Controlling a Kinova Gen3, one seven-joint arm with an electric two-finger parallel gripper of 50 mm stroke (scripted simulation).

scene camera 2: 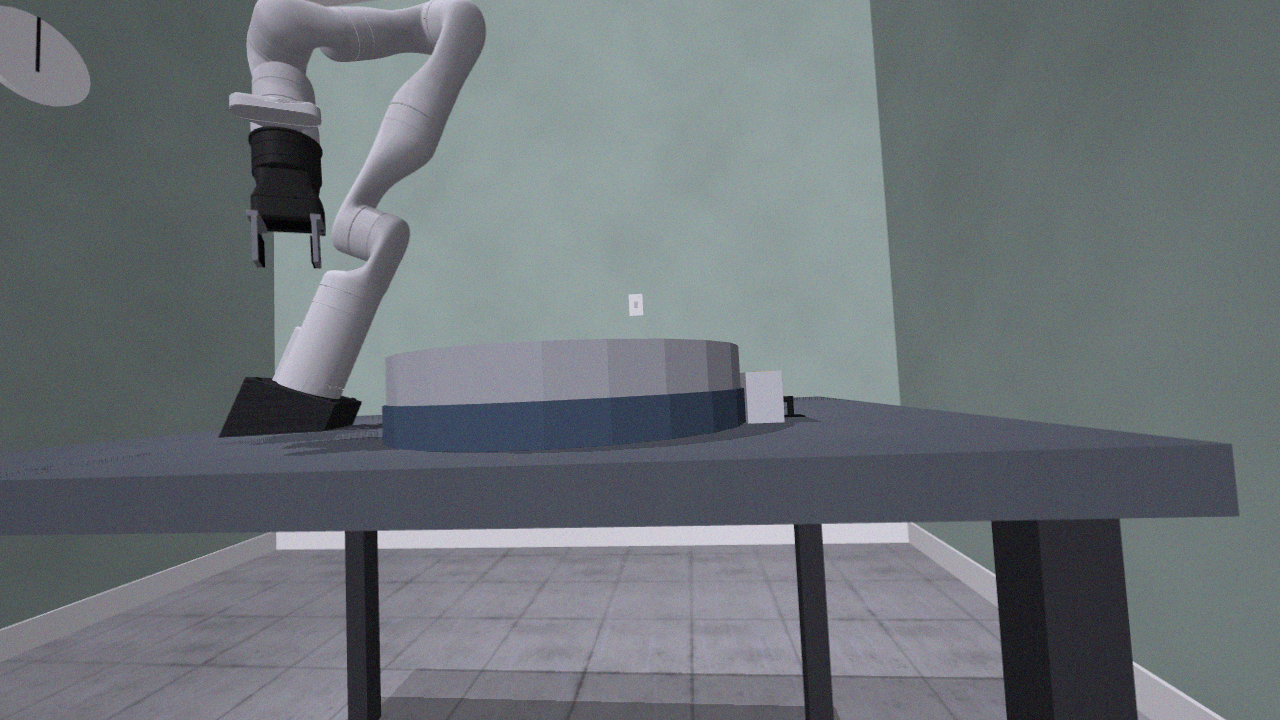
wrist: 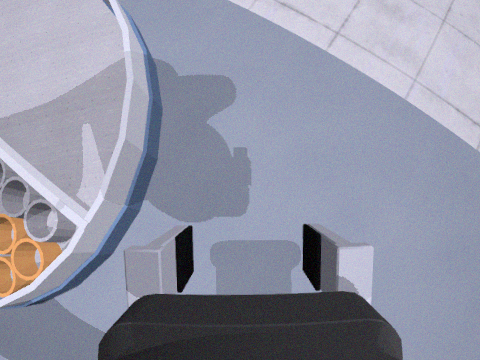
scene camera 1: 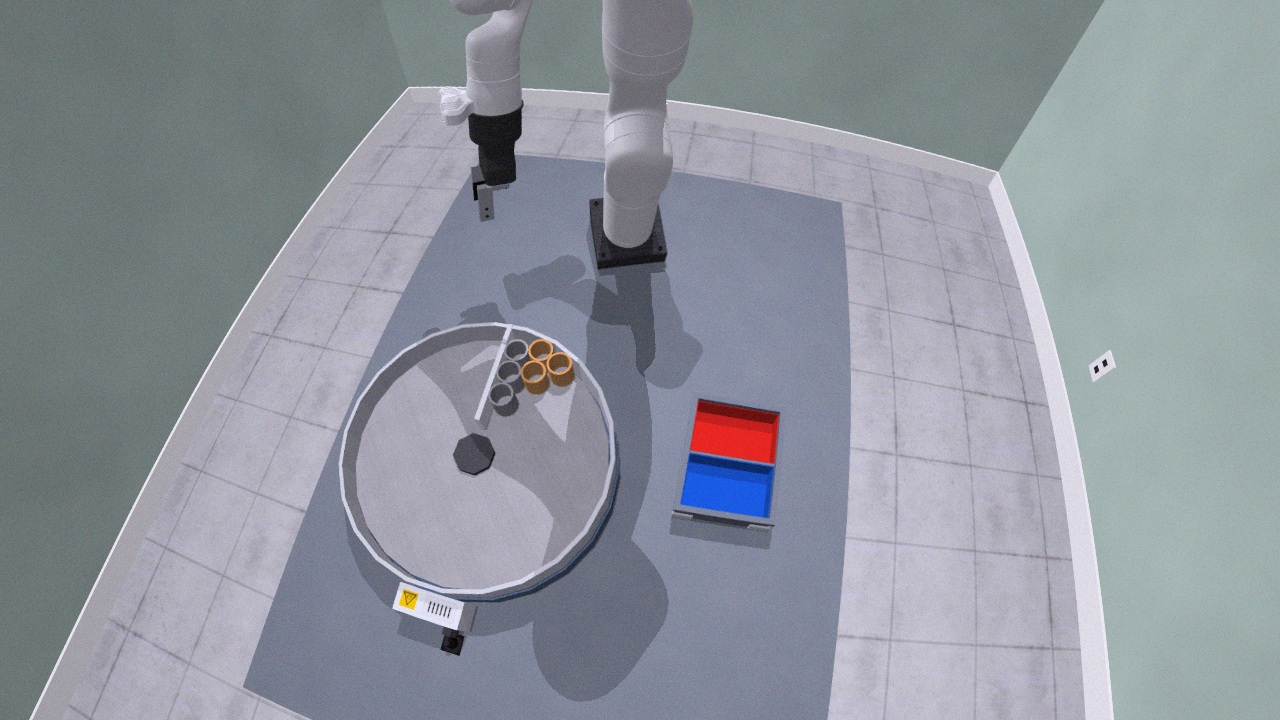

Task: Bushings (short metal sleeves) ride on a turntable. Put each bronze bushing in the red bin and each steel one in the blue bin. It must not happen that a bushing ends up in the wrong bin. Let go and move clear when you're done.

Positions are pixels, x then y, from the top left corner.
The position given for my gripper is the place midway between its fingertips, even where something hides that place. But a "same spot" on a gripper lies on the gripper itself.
Scene:
my gripper: scene camera 2; wrist 248,248; scene camera 1
same spot on my gripper: (scene camera 2: 258,226) = (scene camera 1: 474,176)

